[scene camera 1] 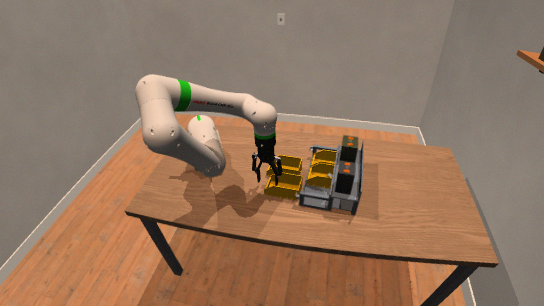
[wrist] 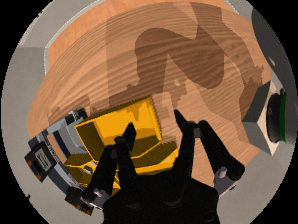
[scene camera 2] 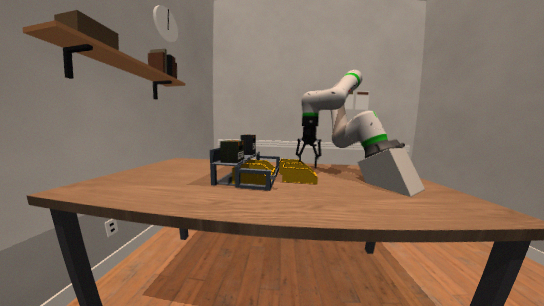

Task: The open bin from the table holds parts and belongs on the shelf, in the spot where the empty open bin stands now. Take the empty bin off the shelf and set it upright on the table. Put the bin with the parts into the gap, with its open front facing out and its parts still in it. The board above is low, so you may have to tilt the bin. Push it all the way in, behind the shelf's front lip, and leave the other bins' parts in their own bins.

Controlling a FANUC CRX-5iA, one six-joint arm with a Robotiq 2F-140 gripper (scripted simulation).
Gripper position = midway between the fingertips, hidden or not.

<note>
I see my gripper (wrist: 154, 122), a yellow bin (scene camera 1: 288, 184), a yellow bin (wrist: 144, 165) and a blue-grey shelf rack (scene camera 2: 214, 153).
The blue-grey shelf rack shows as well in the wrist view (wrist: 67, 138).
</note>
